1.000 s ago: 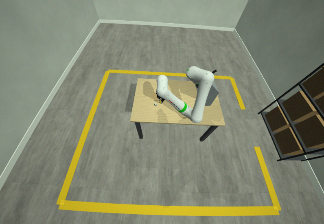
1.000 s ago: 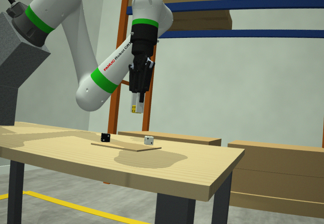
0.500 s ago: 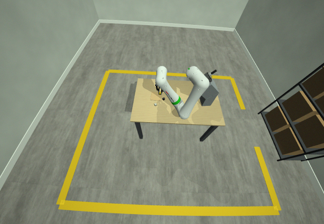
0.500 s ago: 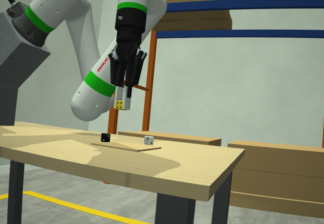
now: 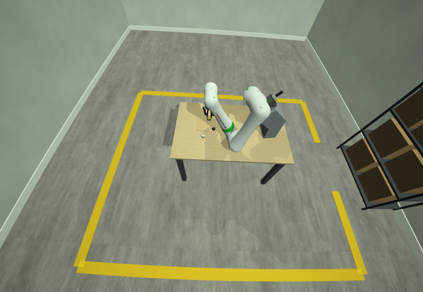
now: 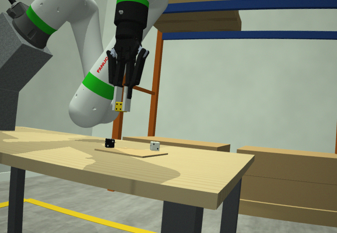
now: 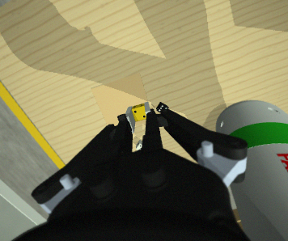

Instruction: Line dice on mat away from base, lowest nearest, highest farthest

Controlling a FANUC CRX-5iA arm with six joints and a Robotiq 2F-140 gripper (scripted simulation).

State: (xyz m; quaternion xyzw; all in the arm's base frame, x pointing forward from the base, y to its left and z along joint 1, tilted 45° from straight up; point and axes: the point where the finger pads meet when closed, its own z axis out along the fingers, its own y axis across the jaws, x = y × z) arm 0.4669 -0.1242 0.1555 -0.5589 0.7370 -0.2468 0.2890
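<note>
Now: hand 14 cm above the tan mat, 5 cm short of it and 1 cm to the left of it. Also, from my hand: black die 13 cm below, 5 cm to the left, 4 cm behind; then white die 13 cm below, 12 cm to the left, 8 cm ahead; then yellow die 2 cm below.
</note>
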